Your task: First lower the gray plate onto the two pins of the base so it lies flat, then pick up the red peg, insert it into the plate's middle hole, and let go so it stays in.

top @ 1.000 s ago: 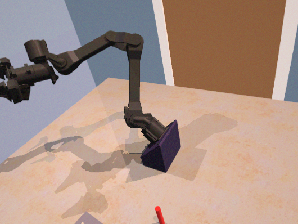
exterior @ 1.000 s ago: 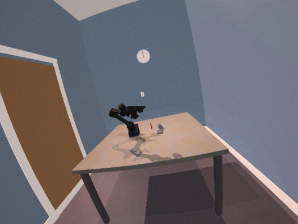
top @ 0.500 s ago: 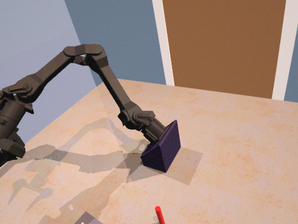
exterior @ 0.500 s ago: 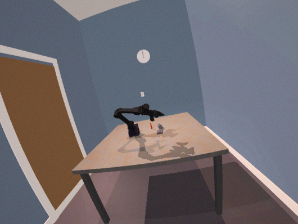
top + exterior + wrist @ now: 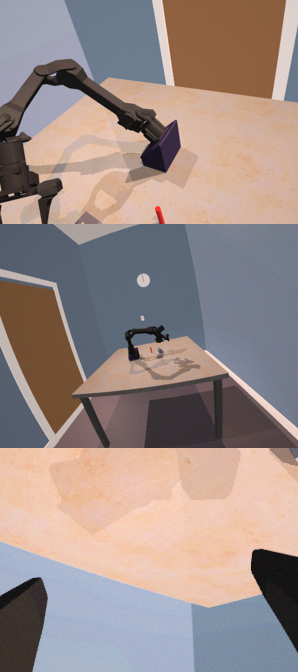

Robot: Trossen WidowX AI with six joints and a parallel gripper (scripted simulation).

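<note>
The gray plate is 150 mm to the left of my gripper tip, 140 mm below it and 120 mm behind it. The rest, counted from my gripper tip: red peg: 240 mm behind, 180 mm to the left, 130 mm below; then base: 160 mm below, 110 mm behind, 10 mm to the left.
</note>
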